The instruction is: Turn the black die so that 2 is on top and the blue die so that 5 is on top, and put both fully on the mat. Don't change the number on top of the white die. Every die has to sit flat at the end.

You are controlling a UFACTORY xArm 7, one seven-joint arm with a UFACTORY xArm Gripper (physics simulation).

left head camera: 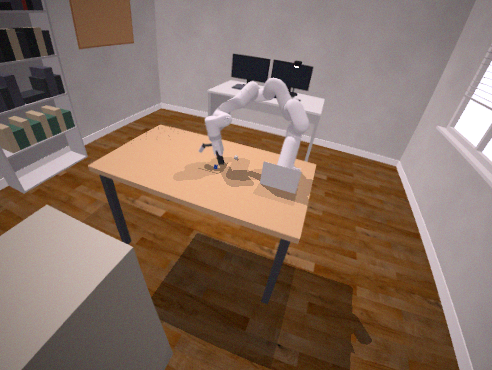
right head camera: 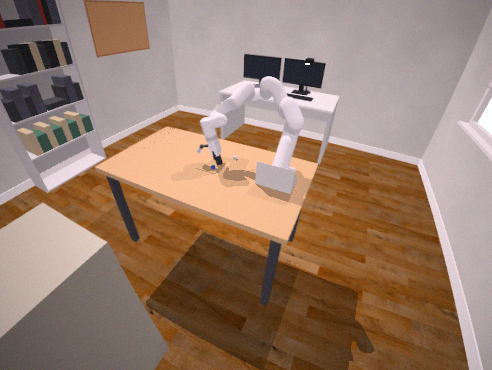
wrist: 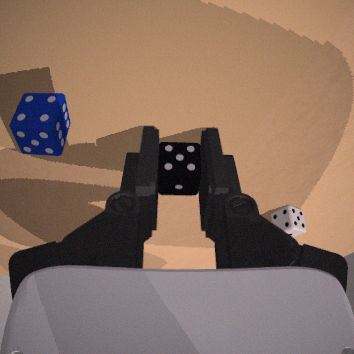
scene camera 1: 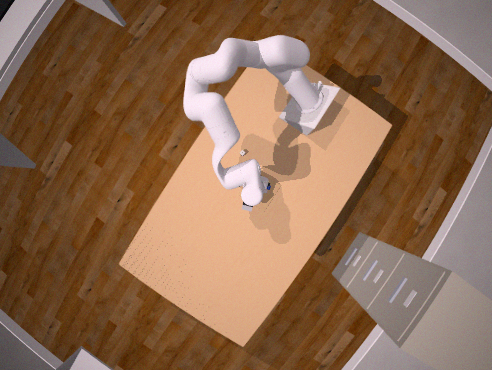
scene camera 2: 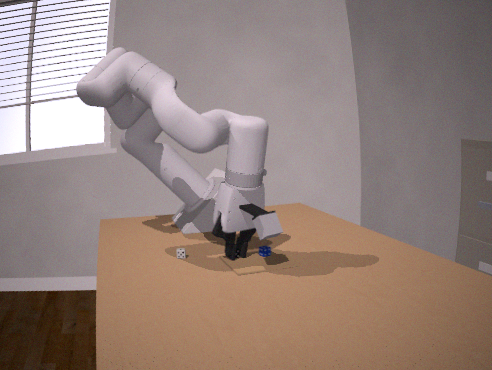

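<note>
My gripper (scene camera 2: 237,254) (wrist: 178,150) points down and is shut on the black die (wrist: 179,167), low over the mat (scene camera 2: 251,270); whether the die touches the mat is unclear. In the wrist view the black die's large face shows 5 and its lower face 1. The blue die (left head camera: 216,167) (right head camera: 213,167) (scene camera 1: 268,187) (scene camera 2: 265,251) (wrist: 41,124) stands beside the gripper and appears to be on the mat; the wrist view shows its 4, 5 and a side face. The white die (scene camera 1: 243,152) (scene camera 2: 181,253) (wrist: 288,220) stands on the table, off the mat.
The wooden table (left head camera: 165,150) (scene camera 1: 210,280) carries the arm's base (left head camera: 280,178) (scene camera 1: 320,112) near one end. Arm shadows lie over the mat area, and the mat's thin outline is faint. A cabinet (scene camera 1: 390,285) stands beside the table.
</note>
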